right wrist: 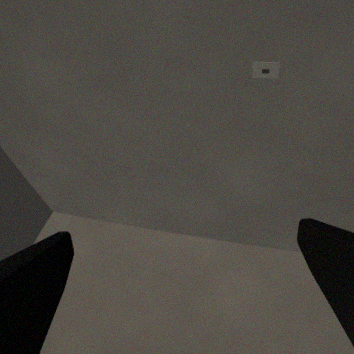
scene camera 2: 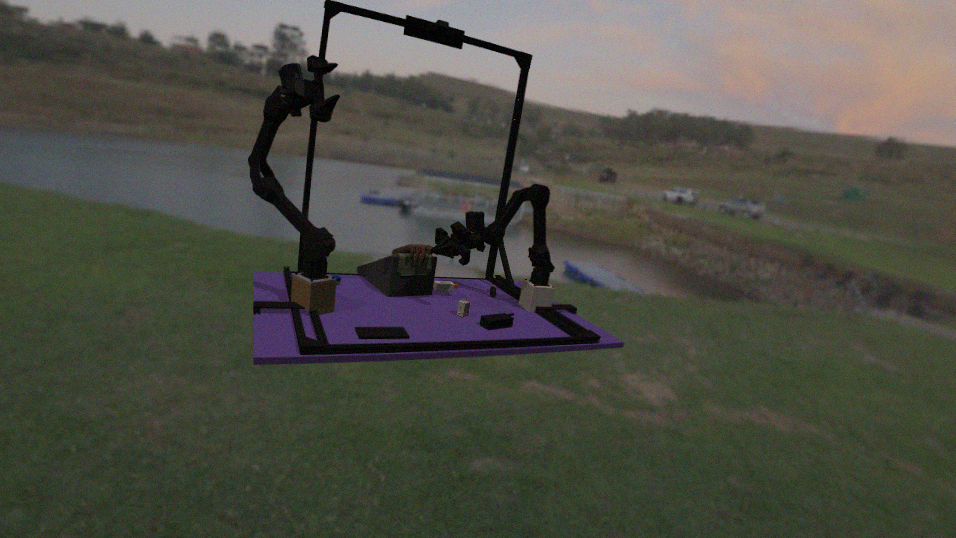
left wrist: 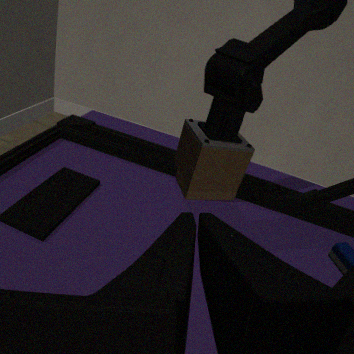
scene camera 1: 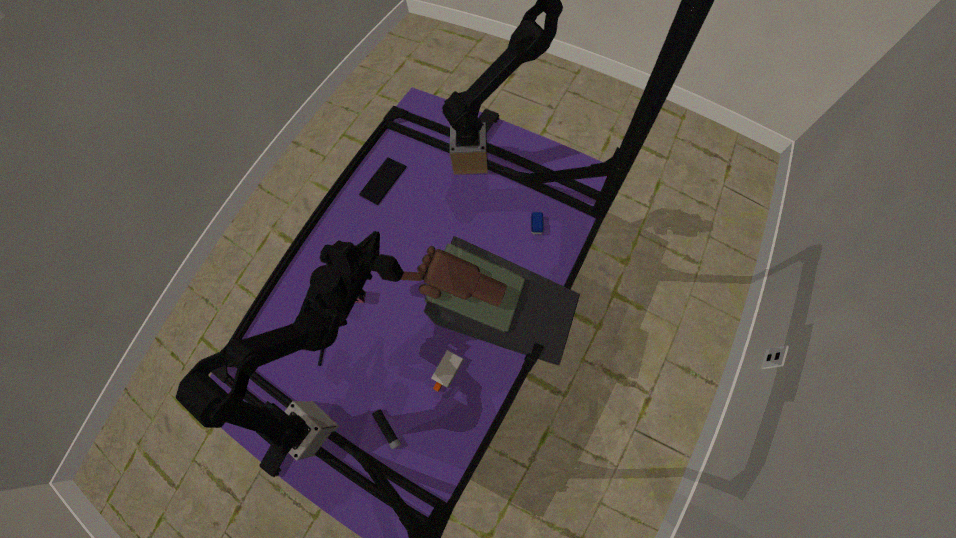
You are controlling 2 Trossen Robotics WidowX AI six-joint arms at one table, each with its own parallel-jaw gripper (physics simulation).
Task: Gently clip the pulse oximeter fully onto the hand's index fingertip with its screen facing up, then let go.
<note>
My right gripper (scene camera 2: pixel 337 79) is open, with nothing in its grasp. The table carries a white and orange box (scene camera 1: pixel 448 367). Further things: my left gripper (scene camera 1: pixel 377 232).
My left gripper shows as well in scene camera 2 (scene camera 2: pixel 431 251) and in the left wrist view (left wrist: pixel 194 223). My right gripper is seen too in the right wrist view (right wrist: pixel 186 236). The right wrist view misses the white and orange box: it is out of frame. The left wrist view does not show the white and orange box: it is out of frame.
</note>
